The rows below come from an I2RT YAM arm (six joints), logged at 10 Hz.
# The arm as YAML. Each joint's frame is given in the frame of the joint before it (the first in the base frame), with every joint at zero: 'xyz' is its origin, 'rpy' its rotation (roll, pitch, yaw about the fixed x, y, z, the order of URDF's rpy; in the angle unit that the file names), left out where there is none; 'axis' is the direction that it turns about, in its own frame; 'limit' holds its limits. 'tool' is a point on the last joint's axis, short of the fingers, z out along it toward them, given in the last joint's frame.
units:
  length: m
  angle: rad
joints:
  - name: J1
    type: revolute
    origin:
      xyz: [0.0, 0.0, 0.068]
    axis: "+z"
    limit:
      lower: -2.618
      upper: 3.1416
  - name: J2
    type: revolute
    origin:
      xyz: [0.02, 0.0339, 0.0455]
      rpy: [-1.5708, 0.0, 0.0]
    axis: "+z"
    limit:
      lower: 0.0
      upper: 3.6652
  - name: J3
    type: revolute
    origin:
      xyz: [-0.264, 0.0, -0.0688]
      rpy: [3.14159, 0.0, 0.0]
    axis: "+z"
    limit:
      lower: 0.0
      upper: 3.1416
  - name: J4
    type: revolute
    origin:
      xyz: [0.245, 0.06, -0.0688]
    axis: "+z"
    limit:
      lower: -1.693
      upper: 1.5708
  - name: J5
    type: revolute
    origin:
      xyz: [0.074, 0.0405, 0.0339]
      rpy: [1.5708, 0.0, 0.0]
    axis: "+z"
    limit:
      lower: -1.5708
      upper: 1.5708
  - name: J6
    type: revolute
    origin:
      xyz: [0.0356, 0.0, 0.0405]
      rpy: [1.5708, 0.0, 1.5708]
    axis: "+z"
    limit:
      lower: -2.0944
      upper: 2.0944
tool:
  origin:
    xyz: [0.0, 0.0, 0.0]
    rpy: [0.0, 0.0, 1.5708]
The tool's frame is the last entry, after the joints.
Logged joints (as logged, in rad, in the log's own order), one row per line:
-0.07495, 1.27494, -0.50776, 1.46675, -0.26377, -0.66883
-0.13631, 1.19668, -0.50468, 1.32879, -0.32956, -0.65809
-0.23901, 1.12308, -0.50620, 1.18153, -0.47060, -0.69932
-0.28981, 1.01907, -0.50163, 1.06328, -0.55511, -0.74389
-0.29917, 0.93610, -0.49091, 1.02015, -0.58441, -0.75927
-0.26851, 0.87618, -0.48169, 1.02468, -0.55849, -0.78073
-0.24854, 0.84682, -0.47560, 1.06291, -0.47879, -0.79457
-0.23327, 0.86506, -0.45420, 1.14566, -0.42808, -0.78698
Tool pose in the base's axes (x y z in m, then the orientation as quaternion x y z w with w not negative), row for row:
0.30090, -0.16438, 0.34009, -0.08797, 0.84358, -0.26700, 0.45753
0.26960, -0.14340, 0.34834, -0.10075, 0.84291, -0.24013, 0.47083
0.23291, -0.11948, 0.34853, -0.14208, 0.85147, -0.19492, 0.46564
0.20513, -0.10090, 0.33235, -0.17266, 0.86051, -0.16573, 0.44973
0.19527, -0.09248, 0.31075, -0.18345, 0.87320, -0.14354, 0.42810
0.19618, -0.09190, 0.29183, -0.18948, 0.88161, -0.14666, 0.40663
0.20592, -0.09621, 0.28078, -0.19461, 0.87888, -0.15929, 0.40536
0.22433, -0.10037, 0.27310, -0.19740, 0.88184, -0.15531, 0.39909
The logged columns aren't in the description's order. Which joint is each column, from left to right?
Columns, left to right: J5, J3, J1, J2, J4, J6.
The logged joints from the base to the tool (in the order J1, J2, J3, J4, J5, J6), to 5 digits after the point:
-0.50776, 1.46675, 1.27494, -0.26377, -0.07495, -0.66883
-0.50468, 1.32879, 1.19668, -0.32956, -0.13631, -0.65809
-0.50620, 1.18153, 1.12308, -0.47060, -0.23901, -0.69932
-0.50163, 1.06328, 1.01907, -0.55511, -0.28981, -0.74389
-0.49091, 1.02015, 0.93610, -0.58441, -0.29917, -0.75927
-0.48169, 1.02468, 0.87618, -0.55849, -0.26851, -0.78073
-0.47560, 1.06291, 0.84682, -0.47879, -0.24854, -0.79457
-0.45420, 1.14566, 0.86506, -0.42808, -0.23327, -0.78698

